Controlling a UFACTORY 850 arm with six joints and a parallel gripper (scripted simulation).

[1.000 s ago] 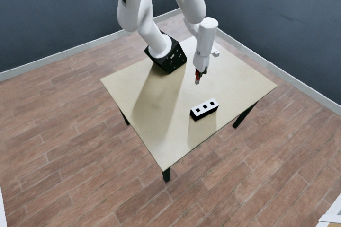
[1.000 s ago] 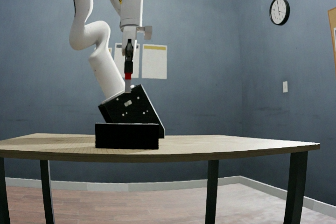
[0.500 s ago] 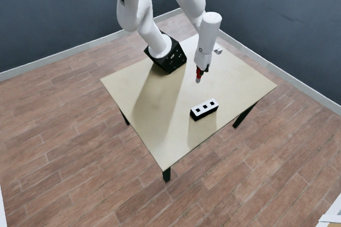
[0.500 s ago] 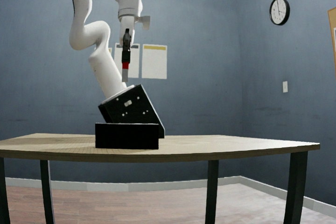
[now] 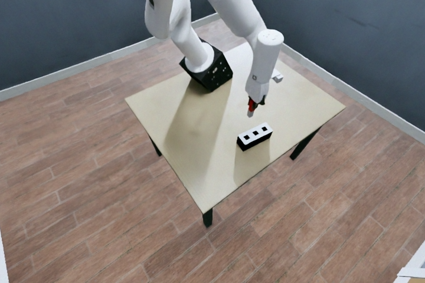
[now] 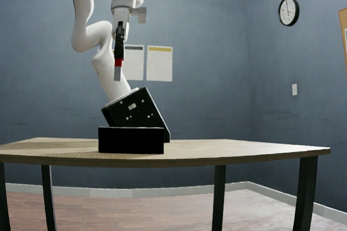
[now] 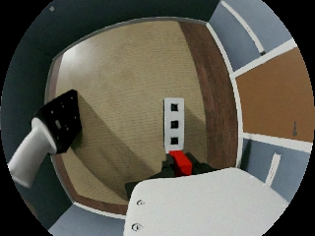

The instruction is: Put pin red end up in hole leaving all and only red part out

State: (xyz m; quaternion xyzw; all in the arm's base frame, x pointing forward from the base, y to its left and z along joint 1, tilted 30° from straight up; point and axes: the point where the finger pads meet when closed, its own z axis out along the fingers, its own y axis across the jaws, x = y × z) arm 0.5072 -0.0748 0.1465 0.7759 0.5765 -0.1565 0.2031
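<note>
Now: the black block 5 cm ahead of my hand, 3 cm to the left of it and 27 cm below it. From my hand the other things lie so: pin (1 cm below).
</note>
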